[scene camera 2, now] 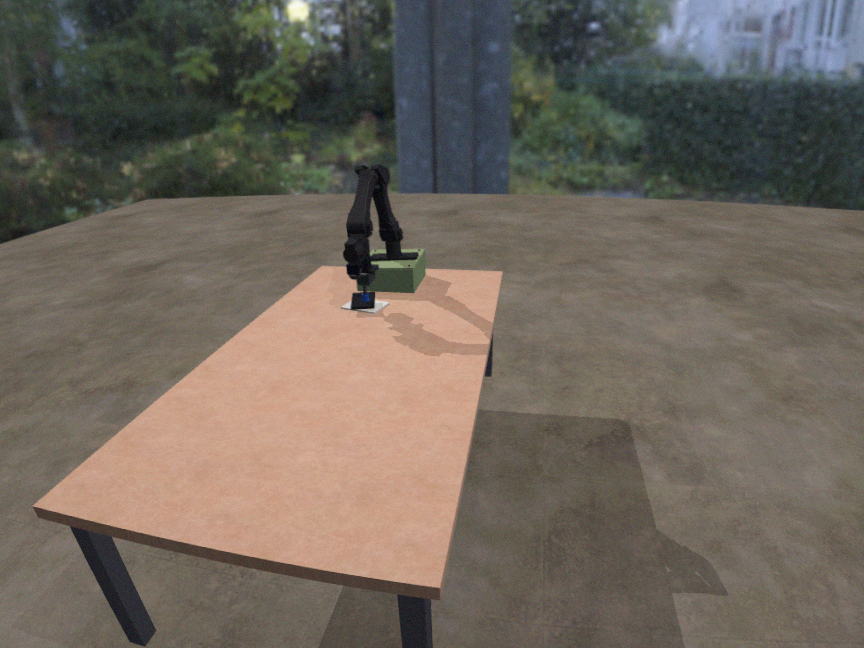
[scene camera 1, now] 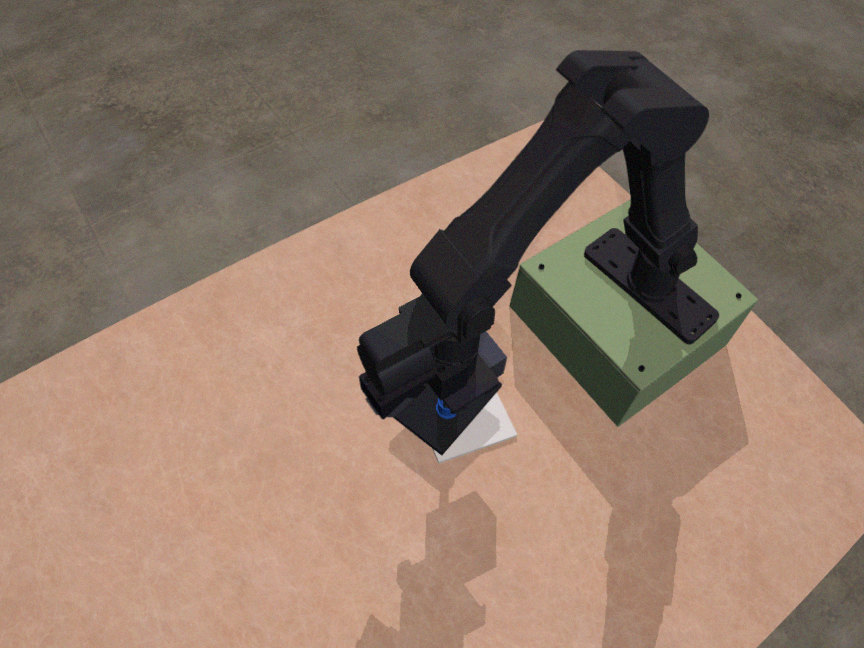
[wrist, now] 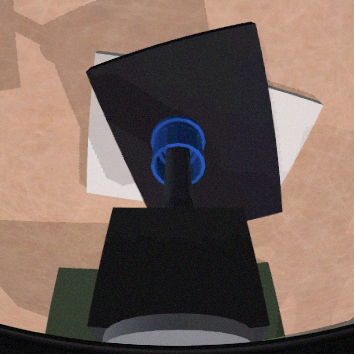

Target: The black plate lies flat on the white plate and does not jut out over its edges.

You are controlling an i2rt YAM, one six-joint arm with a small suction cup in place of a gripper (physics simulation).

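Frame: origin at the arm's base, x right, y up, z back, level; centimetres.
Where they show: hand, its tool point: (scene camera 2: 365, 302) (scene camera 1: 447, 411) (wrist: 177, 130); arm's base, origin of its link: (scene camera 2: 394, 257) (scene camera 1: 650, 285).
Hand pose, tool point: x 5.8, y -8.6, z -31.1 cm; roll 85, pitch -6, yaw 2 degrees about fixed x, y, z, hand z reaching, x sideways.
Each offset is from my tool point to the top centre of the thing. Level surfaces: height alone.
The black plate {dx +1.2, dy +1.7, dz +0.9 cm} (scene camera 1: 418, 422) (scene camera 2: 356, 303) (wrist: 225, 95) hangs from my suction cup (scene camera 1: 445, 409) (scene camera 2: 365, 297) (wrist: 178, 150), a small blue cup on its top face. It is over the white plate {dx +1.1, dy -1.9, dz +2.9 cm} (scene camera 1: 488, 426) (scene camera 2: 381, 306) (wrist: 296, 125), which lies flat on the table. In scene camera 2 the black plate looks tilted against the white one. In the wrist view the two are turned against each other; black corners reach past the white plate's outline, and white corners show at left and right. The gap between them is hard to tell.
The green base box (scene camera 1: 579, 313) (scene camera 2: 394, 277) (wrist: 70, 300) carrying the arm stands close behind the plates on the wooden table {dy -2.4 cm} (scene camera 1: 174, 488) (scene camera 2: 293, 418). Shadows of the arm fall across the table top. The table's far edge is behind the box.
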